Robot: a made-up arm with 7 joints.
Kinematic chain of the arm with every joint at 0, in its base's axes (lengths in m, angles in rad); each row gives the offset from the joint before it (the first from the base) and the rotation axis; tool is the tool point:
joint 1: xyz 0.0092 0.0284 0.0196 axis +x
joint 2: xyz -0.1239 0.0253 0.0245 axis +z
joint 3: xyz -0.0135 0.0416 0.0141 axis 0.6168 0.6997 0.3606
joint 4: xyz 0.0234 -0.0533 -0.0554 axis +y
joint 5: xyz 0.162 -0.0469 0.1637 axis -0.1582 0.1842 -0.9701
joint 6: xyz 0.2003 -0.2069 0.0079 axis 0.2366 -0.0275 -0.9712
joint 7: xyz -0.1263 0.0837 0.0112 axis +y
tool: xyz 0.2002 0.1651 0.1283
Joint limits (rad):
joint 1: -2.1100..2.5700
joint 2: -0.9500..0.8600
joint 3: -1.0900..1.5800
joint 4: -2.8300..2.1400
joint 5: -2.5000..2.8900
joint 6: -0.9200..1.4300
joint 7: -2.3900..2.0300
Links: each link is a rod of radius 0.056 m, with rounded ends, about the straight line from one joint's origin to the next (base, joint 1, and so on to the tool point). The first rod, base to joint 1, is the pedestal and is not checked.
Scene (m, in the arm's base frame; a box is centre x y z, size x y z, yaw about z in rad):
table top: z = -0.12
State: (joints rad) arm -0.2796 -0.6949 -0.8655 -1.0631 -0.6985 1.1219 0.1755
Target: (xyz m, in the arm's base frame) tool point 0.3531 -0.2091 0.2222
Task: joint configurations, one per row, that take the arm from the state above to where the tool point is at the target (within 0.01 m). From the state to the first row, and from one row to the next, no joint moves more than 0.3 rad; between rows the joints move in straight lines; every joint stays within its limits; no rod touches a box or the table.
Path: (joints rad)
1: -0.1632 -0.7130 -0.7004 -0.7993 -0.7044 0.9747 0.3573
2: -0.0468 -0.7311 -0.5352 -0.5355 -0.7103 0.8276 0.5391
3: 0.0696 -0.7492 -0.3701 -0.2717 -0.7163 0.6804 0.7209
4: 0.1860 -0.7673 -0.2049 -0.0079 -0.7222 0.5332 0.9026

